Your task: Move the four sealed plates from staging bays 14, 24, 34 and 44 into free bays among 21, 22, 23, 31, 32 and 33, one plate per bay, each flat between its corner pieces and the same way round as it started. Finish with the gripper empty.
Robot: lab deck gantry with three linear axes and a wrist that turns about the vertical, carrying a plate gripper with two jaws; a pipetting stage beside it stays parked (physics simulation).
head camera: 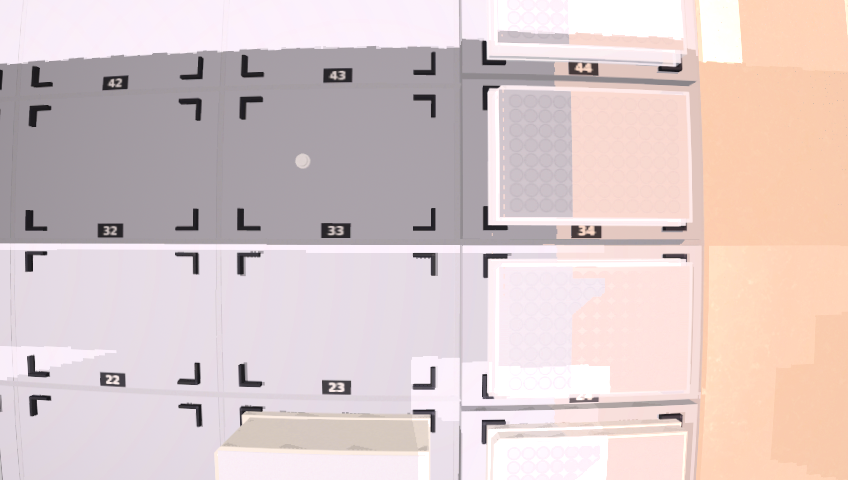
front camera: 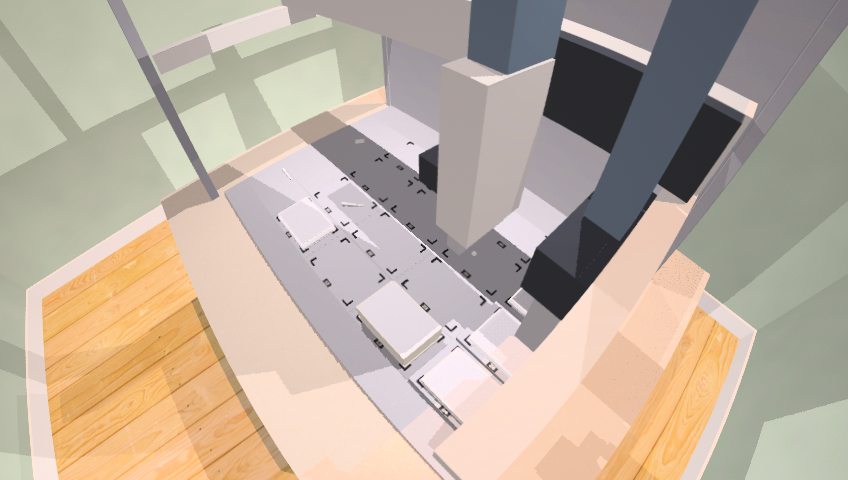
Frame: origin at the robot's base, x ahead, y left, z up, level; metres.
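Seen in the pictures: gripper, fingertip midpoint: (front camera: 550,316); robot's base at its link origin: (front camera: 278,218).
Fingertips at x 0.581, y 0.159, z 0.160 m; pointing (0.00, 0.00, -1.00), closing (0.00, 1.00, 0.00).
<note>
Pixels of each thing's middle, then the offset from my fingertips to it. "*": a spot on its surface instead.
- bay 14 at a spot on its surface: (head camera: 547,460) * 0.053 m back, 0.089 m right, 0.131 m down
- bay 24 at a spot on its surface: (head camera: 595,327) * 0.025 m back, 0.007 m right, 0.131 m down
- bay 34 at a spot on its surface: (head camera: 595,157) * 0.025 m back, 0.096 m left, 0.131 m down
- bay 44 at a spot on its surface: (head camera: 624,20) * 0.004 m back, 0.184 m left, 0.131 m down
- bay 14 plate at the middle of its body: (front camera: 466,390) 0.024 m back, 0.116 m right, 0.138 m down
- bay 24 plate at the middle of its body: (head camera: 591,327) (front camera: 511,347) 0.024 m back, 0.009 m right, 0.138 m down
- tall pale block at the middle of its body: (front camera: 398,322) 0.189 m back, 0.116 m right, 0.139 m down
- small white disc at the middle of its body: (head camera: 302,160) (front camera: 474,253) 0.211 m back, 0.099 m left, 0.158 m down
- pen-like stick at the middle of its body: (front camera: 352,204) 0.489 m back, 0.004 m right, 0.157 m down
- white plate at the middle of its body: (front camera: 305,221) 0.516 m back, 0.116 m right, 0.153 m down
In the head view the sealed plate in bay 14 (head camera: 547,460), the one in bay 24 (head camera: 595,327), the one in bay 34 (head camera: 595,157) and the one in bay 44 (head camera: 624,20) lie in a column; those of 14 and 44 are cut by the view's edges. Bays 22, 23, 32 and 33 hold no plate. In the front view the bay 14 plate (front camera: 455,374) and bay 24 plate (front camera: 496,330) show. My gripper (front camera: 538,324) is at the right there, above the staging column; one jaw shows partly, the other is hidden, so its opening cannot be told.
A tall pale block (front camera: 398,321) (head camera: 321,466) stands in bay 13. A small white disc (head camera: 302,161) (front camera: 474,253) lies in bay 33. A pen-like stick (front camera: 352,204) lies in bay 21, and a white plate (front camera: 306,221) in bay 11. The pipetting stage (front camera: 487,160) hangs left of the gripper.
</note>
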